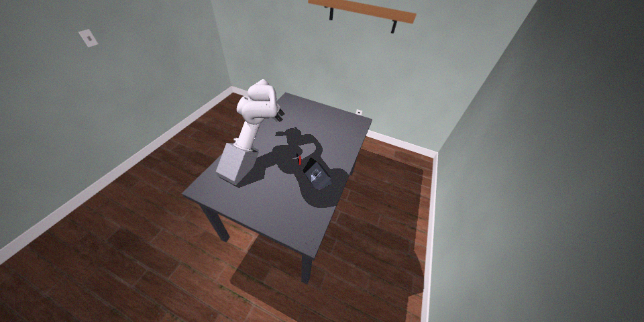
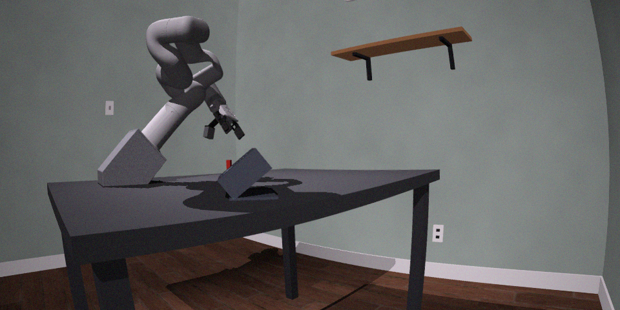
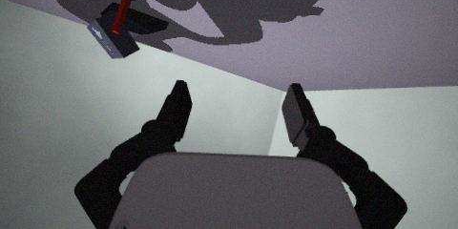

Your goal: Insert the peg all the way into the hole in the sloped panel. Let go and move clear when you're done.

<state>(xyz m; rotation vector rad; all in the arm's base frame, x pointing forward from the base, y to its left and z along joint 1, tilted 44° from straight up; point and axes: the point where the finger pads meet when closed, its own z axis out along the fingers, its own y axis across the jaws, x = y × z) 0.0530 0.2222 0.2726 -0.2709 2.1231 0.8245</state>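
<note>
Right now my hand is 270 mm short of the red peg, 180 mm to the left of it and 130 mm above it.
</note>
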